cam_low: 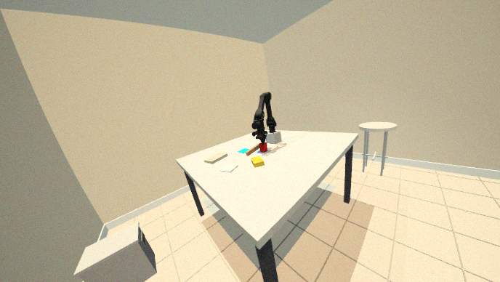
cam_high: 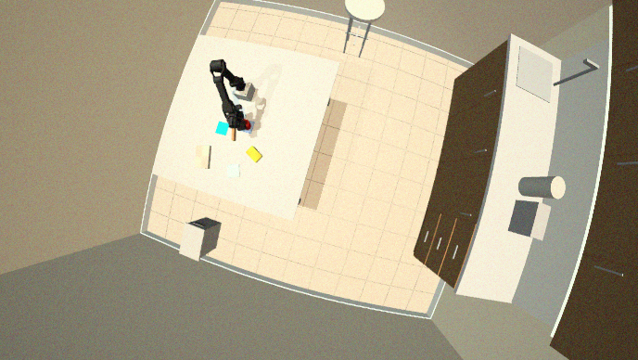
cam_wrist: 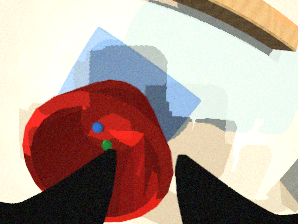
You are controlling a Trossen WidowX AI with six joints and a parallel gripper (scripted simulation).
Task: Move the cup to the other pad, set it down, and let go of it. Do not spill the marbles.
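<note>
Right now the red cup is 20 mm ahead of my gripper tip, 10 mm to the left of it and 20 mm below it. Round my gripper tip: green marble: 20 mm ahead, 30 mm to the left, 50 mm below; then wooden bar: 40 mm ahead, 100 mm to the right, 60 mm below; then light blue pad: 20 mm ahead, 10 mm to the left, 70 mm below.
</note>
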